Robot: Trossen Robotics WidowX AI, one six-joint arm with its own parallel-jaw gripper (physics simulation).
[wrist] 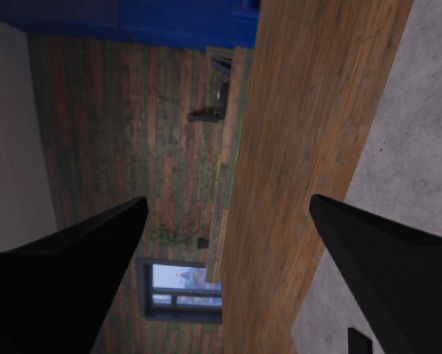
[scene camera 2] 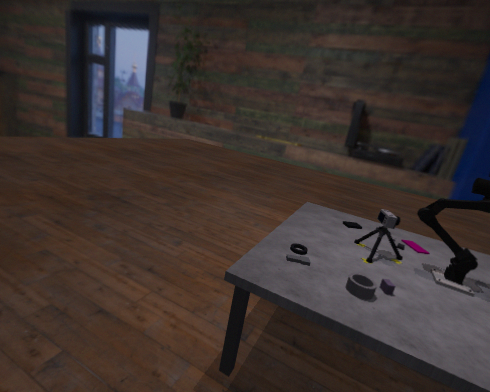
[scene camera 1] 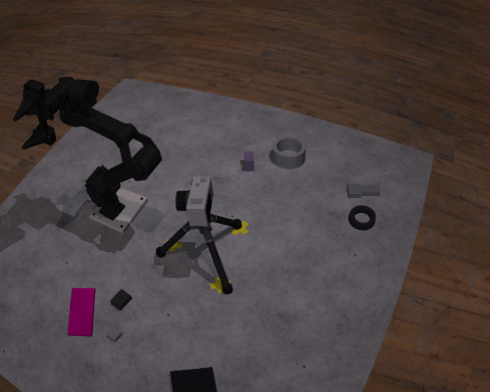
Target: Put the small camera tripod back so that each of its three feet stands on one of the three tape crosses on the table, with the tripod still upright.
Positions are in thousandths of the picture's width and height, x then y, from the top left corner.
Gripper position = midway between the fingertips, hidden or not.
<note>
My gripper (scene camera 1: 38,343) is open, holding nothing.
My gripper is seen too in the wrist view (wrist: 519,575).
</note>
